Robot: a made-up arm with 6 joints. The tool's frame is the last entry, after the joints. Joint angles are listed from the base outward.
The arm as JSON. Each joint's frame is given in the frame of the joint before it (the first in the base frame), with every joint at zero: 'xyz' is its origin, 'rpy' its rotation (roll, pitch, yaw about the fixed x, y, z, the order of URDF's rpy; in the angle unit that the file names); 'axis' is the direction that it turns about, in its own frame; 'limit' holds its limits. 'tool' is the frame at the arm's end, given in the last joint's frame.
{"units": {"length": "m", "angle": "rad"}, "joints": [
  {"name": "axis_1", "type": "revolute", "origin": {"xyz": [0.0, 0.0, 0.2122], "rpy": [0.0, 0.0, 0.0]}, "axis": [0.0, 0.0, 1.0], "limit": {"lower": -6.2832, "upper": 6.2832}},
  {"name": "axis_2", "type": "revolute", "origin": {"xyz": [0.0, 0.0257, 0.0], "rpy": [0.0, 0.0, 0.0]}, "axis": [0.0, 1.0, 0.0], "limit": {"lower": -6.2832, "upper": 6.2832}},
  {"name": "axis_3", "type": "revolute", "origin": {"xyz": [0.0, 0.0, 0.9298], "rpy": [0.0, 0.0, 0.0]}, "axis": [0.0, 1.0, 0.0], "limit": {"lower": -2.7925, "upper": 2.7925}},
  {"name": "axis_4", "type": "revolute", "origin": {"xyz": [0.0, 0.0, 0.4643], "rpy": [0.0, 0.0, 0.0]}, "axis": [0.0, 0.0, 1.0], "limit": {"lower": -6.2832, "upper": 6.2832}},
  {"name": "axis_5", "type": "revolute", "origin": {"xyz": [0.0, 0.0, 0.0], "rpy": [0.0, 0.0, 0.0]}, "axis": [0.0, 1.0, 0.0], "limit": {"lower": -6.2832, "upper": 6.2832}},
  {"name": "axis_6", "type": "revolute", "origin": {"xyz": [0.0, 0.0, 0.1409], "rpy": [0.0, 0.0, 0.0]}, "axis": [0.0, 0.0, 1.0], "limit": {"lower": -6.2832, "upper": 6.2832}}
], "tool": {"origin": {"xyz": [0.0, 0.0, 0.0], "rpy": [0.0, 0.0, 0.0]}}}
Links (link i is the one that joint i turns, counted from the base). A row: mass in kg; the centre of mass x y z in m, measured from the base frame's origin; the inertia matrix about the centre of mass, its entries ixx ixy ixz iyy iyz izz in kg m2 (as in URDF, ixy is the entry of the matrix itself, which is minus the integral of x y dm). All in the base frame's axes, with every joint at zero. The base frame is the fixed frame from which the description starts. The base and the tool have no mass.
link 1: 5; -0.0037 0.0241 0.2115; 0.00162 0 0 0.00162 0 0.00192
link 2: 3.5; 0.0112 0.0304 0.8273; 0.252 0 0 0.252 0 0.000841
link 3: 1.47; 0.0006 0.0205 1.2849; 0.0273 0 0 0.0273 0 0.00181
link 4: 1.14; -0.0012 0.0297 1.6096; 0.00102 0 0 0.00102 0 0.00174
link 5: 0.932; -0.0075 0.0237 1.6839; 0.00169 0 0 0.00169 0 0.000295
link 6: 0.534; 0.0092 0.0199 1.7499; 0.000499 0 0 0.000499 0 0.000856
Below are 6 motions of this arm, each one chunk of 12 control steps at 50 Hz.
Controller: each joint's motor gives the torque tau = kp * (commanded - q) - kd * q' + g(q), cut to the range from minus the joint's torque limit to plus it. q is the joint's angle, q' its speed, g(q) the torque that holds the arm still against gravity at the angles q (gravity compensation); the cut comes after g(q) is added. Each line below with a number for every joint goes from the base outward.
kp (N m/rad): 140 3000 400 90 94 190
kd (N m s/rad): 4.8 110 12 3.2 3 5.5
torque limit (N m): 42 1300 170 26 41 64
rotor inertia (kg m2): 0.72 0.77 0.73 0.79 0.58 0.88
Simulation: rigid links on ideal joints. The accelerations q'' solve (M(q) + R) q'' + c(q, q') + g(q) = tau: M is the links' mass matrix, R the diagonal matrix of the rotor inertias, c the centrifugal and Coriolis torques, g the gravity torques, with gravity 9.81 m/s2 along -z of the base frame. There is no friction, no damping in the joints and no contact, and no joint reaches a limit. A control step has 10 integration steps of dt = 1/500 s. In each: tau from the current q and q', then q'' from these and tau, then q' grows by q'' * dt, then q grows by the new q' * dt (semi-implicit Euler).
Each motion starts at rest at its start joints. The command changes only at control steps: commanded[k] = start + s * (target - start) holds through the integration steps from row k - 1 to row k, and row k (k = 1, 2, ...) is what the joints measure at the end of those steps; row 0 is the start. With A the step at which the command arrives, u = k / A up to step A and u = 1 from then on. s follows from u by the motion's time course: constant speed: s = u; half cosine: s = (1 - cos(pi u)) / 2; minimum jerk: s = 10 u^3 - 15 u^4 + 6 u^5; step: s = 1 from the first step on.
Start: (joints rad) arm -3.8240 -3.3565 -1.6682 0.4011 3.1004 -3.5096
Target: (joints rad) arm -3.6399 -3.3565 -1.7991 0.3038 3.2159 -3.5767
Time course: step
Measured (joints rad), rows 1 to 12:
1: -3.8211 -3.3561 -1.6769 0.3987 3.1037 -3.5126
2: -3.8131 -3.3553 -1.6983 0.3922 3.1128 -3.5205
3: -3.8003 -3.3548 -1.7274 0.3822 3.1267 -3.5319
4: -3.7833 -3.3549 -1.7594 0.3696 3.1446 -3.5456
5: -3.7626 -3.3557 -1.7900 0.3550 3.1652 -3.5602
6: -3.7392 -3.3568 -1.8160 0.3394 3.1872 -3.5744
7: -3.7137 -3.3580 -1.8352 0.3235 3.2094 -3.5872
8: -3.6873 -3.3591 -1.8466 0.3079 3.2305 -3.5976
9: -3.6608 -3.3597 -1.8504 0.2934 3.2492 -3.6051
10: -3.6350 -3.3599 -1.8474 0.2806 3.2646 -3.6094
11: -3.6108 -3.3597 -1.8394 0.2697 3.2760 -3.6106
12: -3.5888 -3.3592 -1.8281 0.2612 3.2828 -3.6089

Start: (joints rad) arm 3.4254 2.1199 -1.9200 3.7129 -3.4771 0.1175
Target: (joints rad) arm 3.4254 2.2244 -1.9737 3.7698 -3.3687 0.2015
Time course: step
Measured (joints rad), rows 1 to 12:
1: 3.4252 2.1309 -1.9242 3.7143 -3.4740 0.1213
2: 3.4249 2.1550 -1.9339 3.7181 -3.4654 0.1312
3: 3.4244 2.1836 -1.9463 3.7239 -3.4519 0.1456
4: 3.4238 2.2100 -1.9592 3.7312 -3.4344 0.1628
5: 3.4234 2.2301 -1.9709 3.7397 -3.4143 0.1811
6: 3.4230 2.2423 -1.9806 3.7488 -3.3930 0.1989
7: 3.4228 2.2471 -1.9876 3.7581 -3.3722 0.2149
8: 3.4228 2.2462 -1.9917 3.7672 -3.3531 0.2278
9: 3.4228 2.2415 -1.9928 3.7757 -3.3369 0.2371
10: 3.4230 2.2354 -1.9913 3.7832 -3.3242 0.2424
11: 3.4233 2.2293 -1.9879 3.7895 -3.3155 0.2438
12: 3.4236 2.2245 -1.9833 3.7945 -3.3110 0.2416

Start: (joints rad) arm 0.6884 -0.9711 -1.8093 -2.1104 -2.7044 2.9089
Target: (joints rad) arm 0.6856 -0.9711 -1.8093 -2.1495 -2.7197 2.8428
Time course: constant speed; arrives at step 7
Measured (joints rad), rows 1 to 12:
1: 0.6884 -0.9711 -1.8093 -2.1105 -2.7045 2.9085
2: 0.6884 -0.9711 -1.8093 -2.1110 -2.7047 2.9069
3: 0.6883 -0.9711 -1.8093 -2.1121 -2.7053 2.9038
4: 0.6883 -0.9711 -1.8093 -2.1139 -2.7062 2.8987
5: 0.6882 -0.9711 -1.8093 -2.1164 -2.7076 2.8915
6: 0.6880 -0.9711 -1.8093 -2.1199 -2.7093 2.8824
7: 0.6879 -0.9711 -1.8093 -2.1243 -2.7114 2.8714
8: 0.6877 -0.9711 -1.8093 -2.1295 -2.7139 2.8595
9: 0.6875 -0.9711 -1.8093 -2.1351 -2.7164 2.8476
10: 0.6872 -0.9711 -1.8093 -2.1409 -2.7190 2.8367
11: 0.6870 -0.9711 -1.8093 -2.1466 -2.7213 2.8276
12: 0.6867 -0.9711 -1.8093 -2.1520 -2.7233 2.8208

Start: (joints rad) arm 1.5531 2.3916 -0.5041 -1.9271 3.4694 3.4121
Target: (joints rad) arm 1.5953 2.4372 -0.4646 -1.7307 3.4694 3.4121
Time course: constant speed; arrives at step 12
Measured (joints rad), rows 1 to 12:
1: 1.5531 2.3919 -0.5042 -1.9267 3.4694 3.4121
2: 1.5532 2.3928 -0.5044 -1.9252 3.4693 3.4121
3: 1.5533 2.3946 -0.5045 -1.9220 3.4692 3.4121
4: 1.5535 2.3972 -0.5041 -1.9168 3.4690 3.4121
5: 1.5539 2.4006 -0.5028 -1.9091 3.4688 3.4122
6: 1.5544 2.4045 -0.5003 -1.8987 3.4685 3.4122
7: 1.5552 2.4088 -0.4967 -1.8857 3.4682 3.4122
8: 1.5561 2.4134 -0.4919 -1.8701 3.4679 3.4122
9: 1.5574 2.4181 -0.4862 -1.8521 3.4677 3.4122
10: 1.5590 2.4229 -0.4800 -1.8320 3.4675 3.4122
11: 1.5610 2.4276 -0.4735 -1.8100 3.4674 3.4122
12: 1.5633 2.4323 -0.4672 -1.7866 3.4673 3.4122

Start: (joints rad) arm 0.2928 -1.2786 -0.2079 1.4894 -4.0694 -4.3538
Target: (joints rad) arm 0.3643 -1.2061 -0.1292 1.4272 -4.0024 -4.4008
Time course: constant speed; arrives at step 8
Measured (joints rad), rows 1 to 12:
1: 0.2928 -1.2779 -0.2081 1.4893 -4.0691 -4.3541
2: 0.2930 -1.2758 -0.2084 1.4890 -4.0682 -4.3550
3: 0.2933 -1.2718 -0.2081 1.4883 -4.0662 -4.3570
4: 0.2938 -1.2659 -0.2062 1.4869 -4.0629 -4.3601
5: 0.2946 -1.2583 -0.2018 1.4847 -4.0581 -4.3646
6: 0.2957 -1.2494 -0.1944 1.4814 -4.0517 -4.3703
7: 0.2971 -1.2394 -0.1838 1.4769 -4.0439 -4.3770
8: 0.2990 -1.2286 -0.1703 1.4710 -4.0347 -4.3848
9: 0.3014 -1.2180 -0.1541 1.4638 -4.0245 -4.3928
10: 0.3041 -1.2086 -0.1364 1.4554 -4.0141 -4.4006
11: 0.3073 -1.2010 -0.1186 1.4462 -4.0042 -4.4075
12: 0.3108 -1.1954 -0.1026 1.4363 -3.9952 -4.4130

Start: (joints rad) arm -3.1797 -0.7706 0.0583 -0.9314 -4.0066 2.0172
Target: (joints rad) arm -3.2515 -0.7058 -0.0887 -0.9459 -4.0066 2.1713
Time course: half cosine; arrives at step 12
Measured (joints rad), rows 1 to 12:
1: -3.1797 -0.7705 0.0580 -0.9314 -4.0066 2.0173
2: -3.1797 -0.7698 0.0563 -0.9315 -4.0066 2.0180
3: -3.1799 -0.7680 0.0518 -0.9316 -4.0065 2.0199
4: -3.1802 -0.7646 0.0434 -0.9320 -4.0063 2.0239
5: -3.1807 -0.7594 0.0306 -0.9326 -4.0061 2.0308
6: -3.1816 -0.7525 0.0135 -0.9334 -4.0059 2.0414
7: -3.1830 -0.7443 -0.0067 -0.9345 -4.0058 2.0559
8: -3.1849 -0.7354 -0.0287 -0.9359 -4.0057 2.0742
9: -3.1875 -0.7264 -0.0505 -0.9376 -4.0058 2.0959
10: -3.1908 -0.7181 -0.0704 -0.9395 -4.0061 2.1198
11: -3.1948 -0.7111 -0.0865 -0.9415 -4.0064 2.1446
12: -3.1996 -0.7060 -0.0976 -0.9435 -4.0069 2.1685

